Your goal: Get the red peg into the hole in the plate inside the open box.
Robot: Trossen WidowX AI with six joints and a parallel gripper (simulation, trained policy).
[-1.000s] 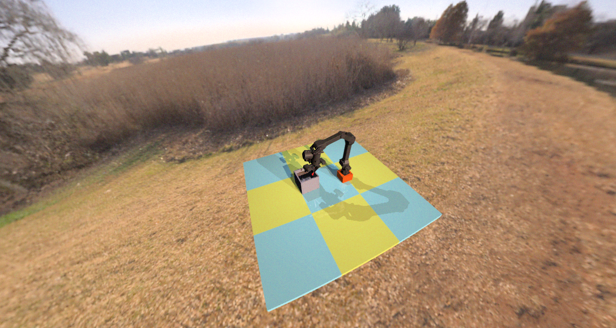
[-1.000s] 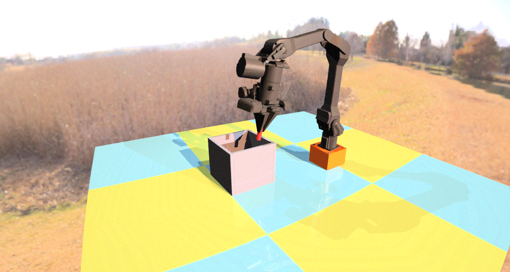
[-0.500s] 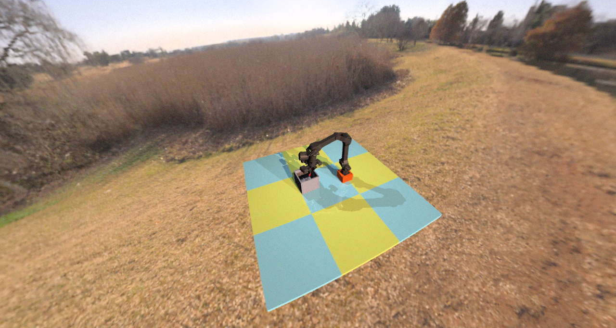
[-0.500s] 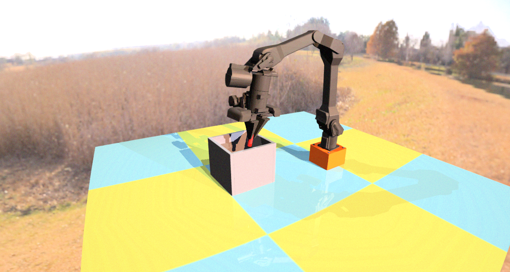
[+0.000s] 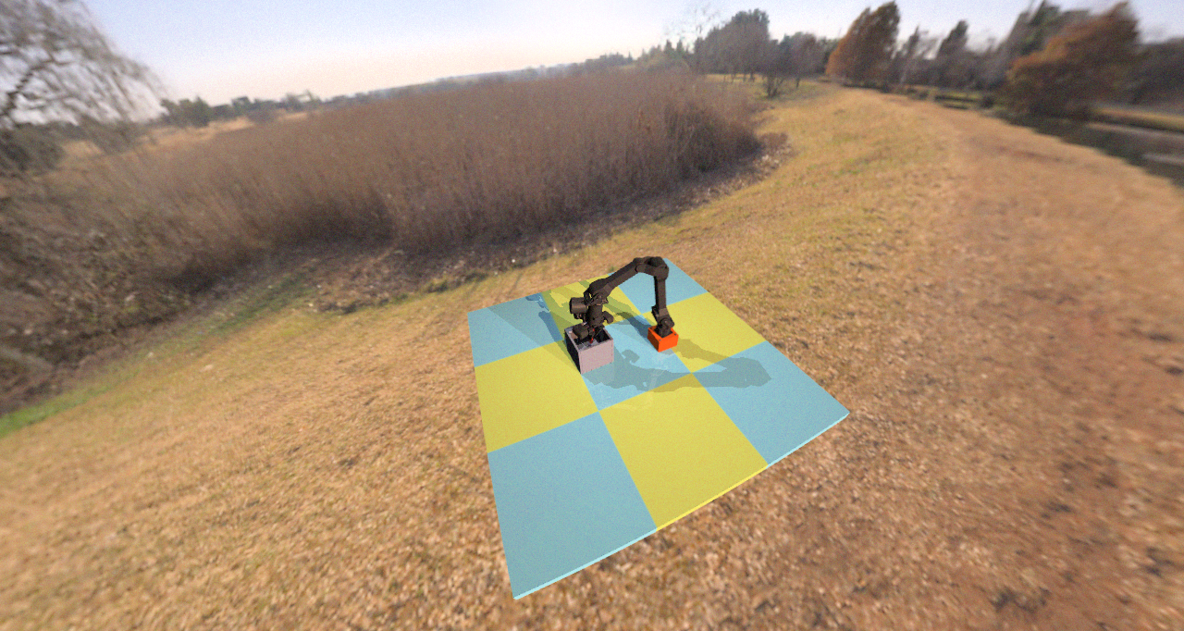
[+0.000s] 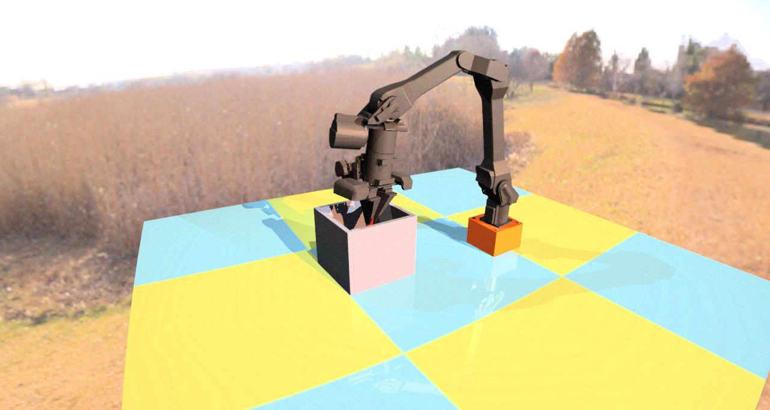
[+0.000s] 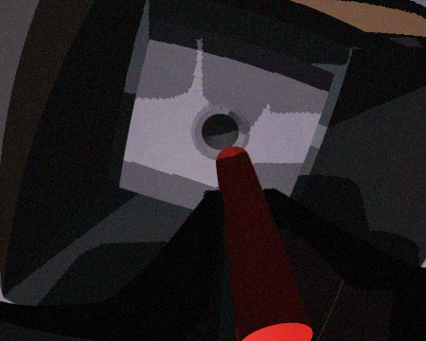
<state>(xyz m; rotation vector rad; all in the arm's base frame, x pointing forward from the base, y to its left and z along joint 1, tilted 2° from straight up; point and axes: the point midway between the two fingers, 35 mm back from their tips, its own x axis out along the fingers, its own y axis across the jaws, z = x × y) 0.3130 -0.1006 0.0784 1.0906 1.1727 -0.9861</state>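
Right now the red peg is 10 mm above my gripper tip.
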